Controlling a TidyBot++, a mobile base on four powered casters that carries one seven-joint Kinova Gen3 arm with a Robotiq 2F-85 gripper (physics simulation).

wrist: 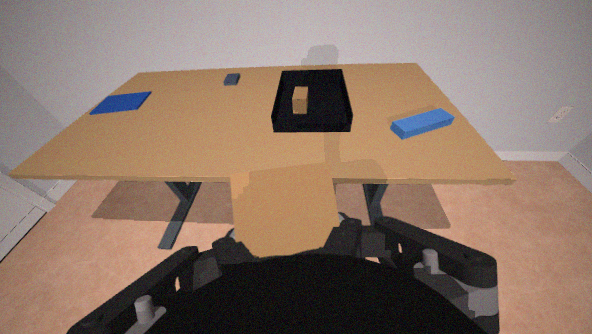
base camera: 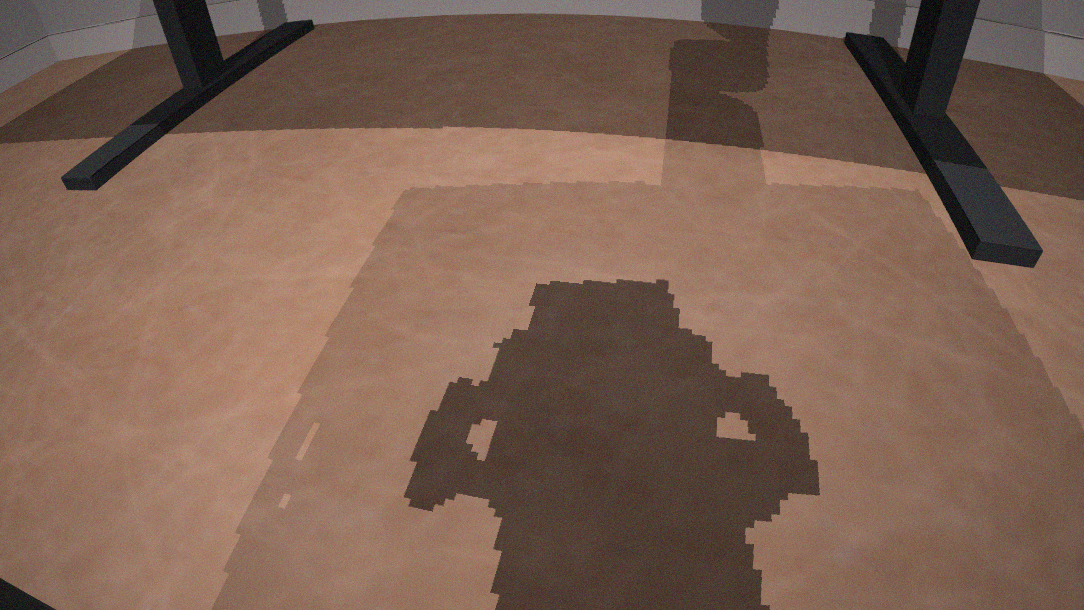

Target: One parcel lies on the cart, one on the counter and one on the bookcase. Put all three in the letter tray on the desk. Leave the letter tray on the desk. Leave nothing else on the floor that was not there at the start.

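My gripper is shut on a tan parcel, whose broad face shows at the lower middle of the wrist view. The held parcel appears in front of the near edge of the desk. The black letter tray lies on the desk near its back middle. A small tan parcel is inside the tray, toward its left side. The fingertips are partly hidden behind the held parcel. The cart, the counter and the bookcase do not show in these views.
A light blue block lies right of the tray. A flat dark blue item lies at the desk's left, and a small grey-blue block near its back edge. Dark desk feet stand on both sides in the base camera view.
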